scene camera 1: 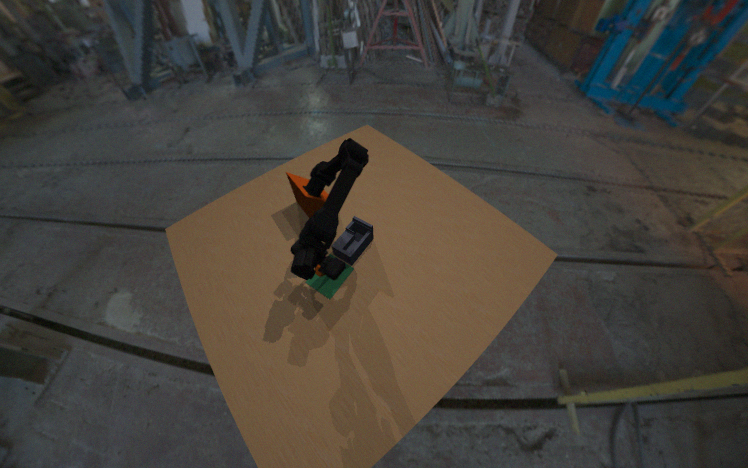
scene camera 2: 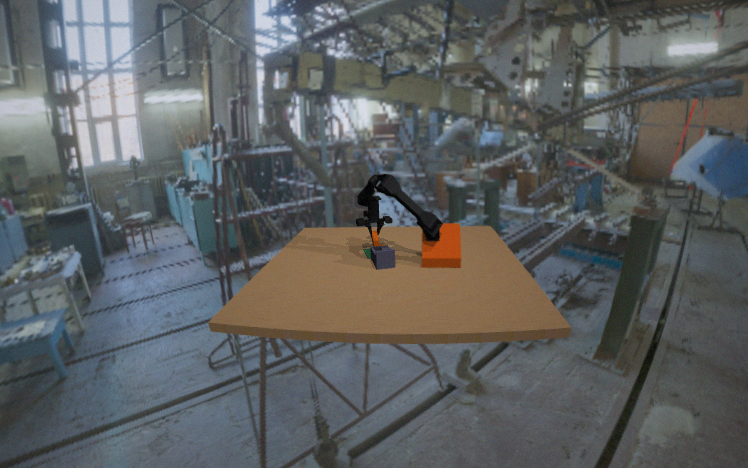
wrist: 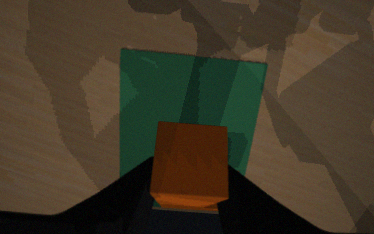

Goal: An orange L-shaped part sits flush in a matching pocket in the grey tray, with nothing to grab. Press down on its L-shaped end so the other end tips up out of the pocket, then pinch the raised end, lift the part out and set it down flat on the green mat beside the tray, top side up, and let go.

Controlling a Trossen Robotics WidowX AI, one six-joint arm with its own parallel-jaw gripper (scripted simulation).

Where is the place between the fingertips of the gripper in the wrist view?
At 187, 167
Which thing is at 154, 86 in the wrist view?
A green mat.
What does the gripper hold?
An orange L-shaped part.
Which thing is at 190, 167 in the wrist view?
An orange L-shaped part.
